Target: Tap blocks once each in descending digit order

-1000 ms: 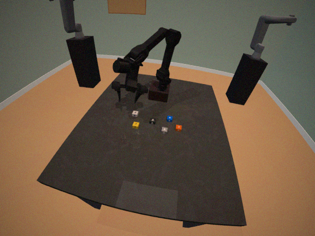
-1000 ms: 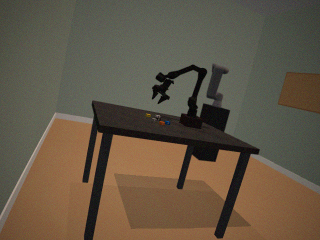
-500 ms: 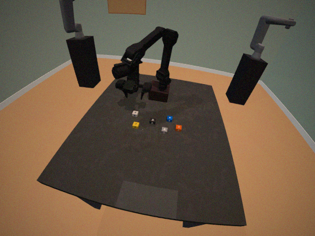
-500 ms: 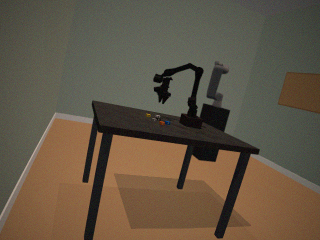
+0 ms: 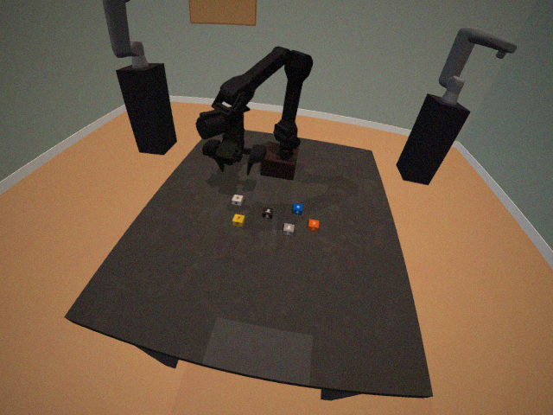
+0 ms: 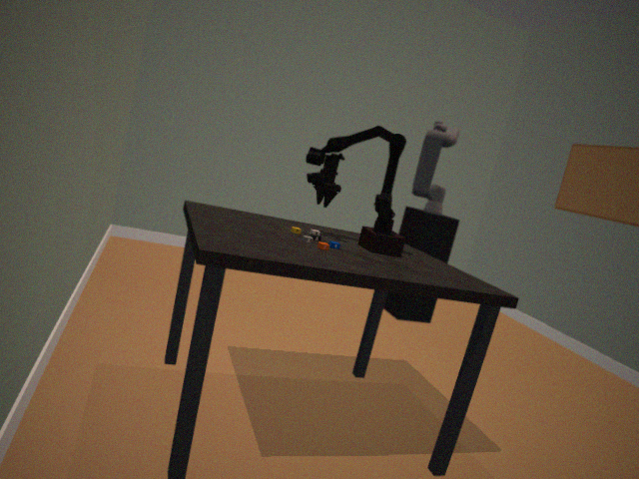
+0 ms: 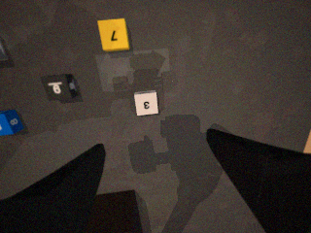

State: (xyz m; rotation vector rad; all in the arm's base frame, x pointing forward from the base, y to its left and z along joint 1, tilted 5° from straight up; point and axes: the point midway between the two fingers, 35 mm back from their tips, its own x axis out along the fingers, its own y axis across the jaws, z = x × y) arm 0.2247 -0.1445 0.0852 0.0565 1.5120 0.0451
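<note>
Right now my gripper tip is 12 cm to the right of the black block, 11 cm above it and 4 cm short of it. Also, from my gripper tip: white block 11 cm below; then blue block 22 cm to the left, 11 cm below; then yellow block 11 cm below, 10 cm ahead, 3 cm to the left.
</note>
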